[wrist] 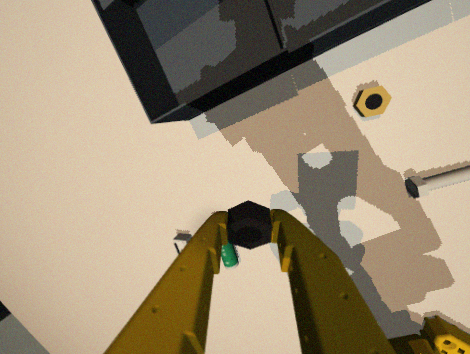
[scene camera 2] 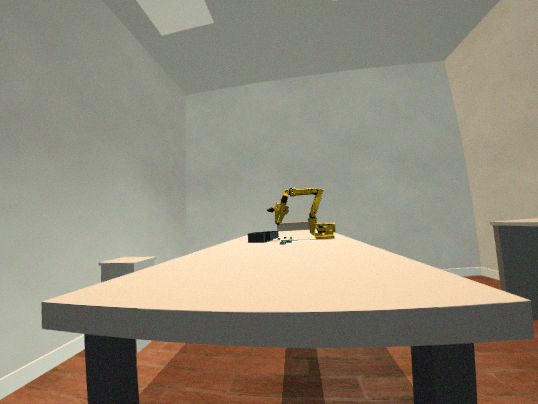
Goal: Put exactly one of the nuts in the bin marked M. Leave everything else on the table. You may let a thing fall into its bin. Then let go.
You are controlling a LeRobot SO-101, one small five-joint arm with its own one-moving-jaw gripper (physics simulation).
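Where they show: hand at its tool point: (wrist: 227, 223) (scene camera 2: 276, 223); arm's base at its link origin: (wrist: 405, 341) (scene camera 2: 320, 238).
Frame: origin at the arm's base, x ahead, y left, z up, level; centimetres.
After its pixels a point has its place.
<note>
My gripper (scene camera 2: 278, 223) {x 20.9, y 2.3, z 9.0 cm} (wrist: 249, 225) {x 20.9, y 2.3, z 9.0 cm} is shut on a black hexagonal nut (wrist: 249, 212) {x 20.9, y 1.3, z 8.9 cm}, with a jaw pressed on each side of it. In the scene view the gripper hangs above the table, near the dark bins (scene camera 2: 258, 237) {x 29.6, y 5.1, z 2.6 cm}; the nut is too small to make out there. In the wrist view a dark bin block (wrist: 145, 95) {x 28.6, y 5.1, z 4.0 cm} with a divider stands beyond the jaw tips, at the top. No letter M can be read on it. A brass-coloured hexagonal nut (wrist: 384, 101) {x 20.4, y -6.0, z 0.8 cm} lies flat on the table, right of the bins' near corner.
A bolt (wrist: 412, 187) {x 14.6, y -5.3, z 0.8 cm} with a dark head lies at the right in the wrist view. A green battery (wrist: 229, 257) {x 15.0, y 9.3, z 1.3 cm} shows partly behind the left jaw, with a small grey block (wrist: 183, 237) {x 18.4, y 13.1, z 0.6 cm} beside it. The arm's yellow base (scene camera 2: 324, 231) {x -2.0, y 1.2, z 3.5 cm} stands on the table (scene camera 2: 285, 280) {x 13.9, y 62.4, z 0.0 cm}.
</note>
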